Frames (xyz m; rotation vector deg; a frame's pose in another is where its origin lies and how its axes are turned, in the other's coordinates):
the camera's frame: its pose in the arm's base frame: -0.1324 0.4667 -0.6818 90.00 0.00 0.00
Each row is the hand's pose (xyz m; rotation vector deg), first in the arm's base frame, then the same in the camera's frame.
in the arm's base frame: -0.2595 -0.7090 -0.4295 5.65 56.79 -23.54
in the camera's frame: -0.1271 0.2523 1.1757 -74.98 25.53 -61.69
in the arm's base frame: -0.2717 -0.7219 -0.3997 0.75 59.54 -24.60
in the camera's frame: -0.1393 0.2821 1.1886 -78.80 27.12 -65.32
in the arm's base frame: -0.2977 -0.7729 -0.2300 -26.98 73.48 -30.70
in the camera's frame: -0.1653 0.4518 1.2396 -99.38 35.36 -86.12
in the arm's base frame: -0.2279 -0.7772 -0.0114 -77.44 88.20 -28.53
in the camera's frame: -0.0955 0.6704 1.2439 130.14 -53.16 104.00
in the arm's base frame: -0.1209 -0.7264 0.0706 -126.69 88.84 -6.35
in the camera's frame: 0.0115 0.7524 1.1931 103.62 -53.02 61.18
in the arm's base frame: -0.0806 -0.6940 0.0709 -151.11 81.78 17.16
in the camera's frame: 0.0518 0.7527 1.1607 89.04 -54.32 35.48
